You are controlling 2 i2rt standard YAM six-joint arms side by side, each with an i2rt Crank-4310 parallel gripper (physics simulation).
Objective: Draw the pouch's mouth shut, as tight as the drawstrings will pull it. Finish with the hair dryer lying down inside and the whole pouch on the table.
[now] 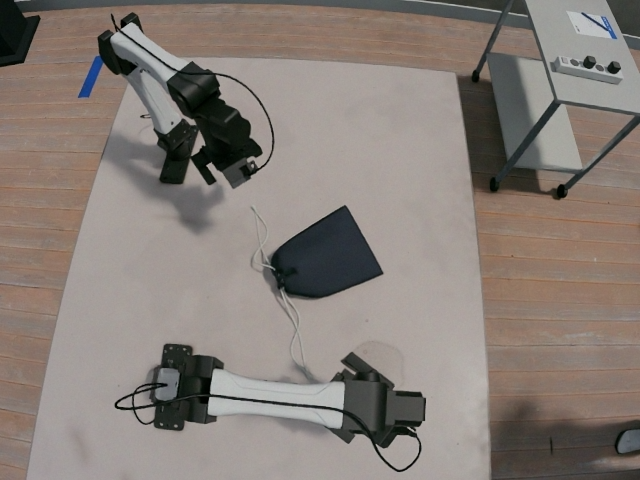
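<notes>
The dark navy pouch (326,255) lies on the table, its wide flat end toward the upper right. Its mouth (279,277) is bunched into a small gather at its left end; whether any gap remains is too small to tell. One pale drawstring loop (266,232) runs upward from the mouth, the other (296,322) runs downward to beside the right arm. The hair dryer does not show; the pouch's cloth would hide anything inside. My left gripper (229,164) is open, above and left of the upper loop, apart from it. My right gripper (345,398) is open, partly hidden under its arm, near the lower loop's end.
The pale table top (413,155) bears both arms' bases at its left. A grey wheeled cart (522,135) with a white power strip (588,69) stands at the upper right beyond the table edge. Blue tape (90,77) lies on the wooden floor at the upper left.
</notes>
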